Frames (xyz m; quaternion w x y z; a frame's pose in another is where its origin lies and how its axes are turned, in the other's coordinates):
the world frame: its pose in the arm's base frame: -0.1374 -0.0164 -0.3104 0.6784 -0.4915 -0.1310 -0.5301
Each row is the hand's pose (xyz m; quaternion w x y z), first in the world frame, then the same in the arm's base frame.
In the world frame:
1: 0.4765 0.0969 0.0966 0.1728 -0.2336 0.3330 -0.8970
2: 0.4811 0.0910 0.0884 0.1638 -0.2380 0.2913 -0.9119
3: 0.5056 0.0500 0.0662 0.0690 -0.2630 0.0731 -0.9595
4: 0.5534 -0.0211 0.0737 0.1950 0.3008 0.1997 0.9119
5: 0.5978 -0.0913 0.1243 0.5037 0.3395 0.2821 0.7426
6: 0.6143 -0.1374 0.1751 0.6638 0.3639 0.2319 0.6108
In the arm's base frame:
1: 0.1703 -0.2243 0.0181 0.4295 -0.0506 0.1138 0.8944
2: 0.1643 -0.2334 0.0204 0.4511 -0.0319 0.1459 0.8799
3: 0.1318 -0.2639 0.0485 0.5815 0.0479 0.2916 0.7579
4: 0.0934 -0.2828 0.1230 0.7897 0.0946 0.3987 0.4565
5: 0.0692 -0.2651 0.2156 0.9392 0.0350 0.3104 0.1426
6: 0.0542 -0.2318 0.2759 0.9834 -0.0365 0.1777 -0.0038

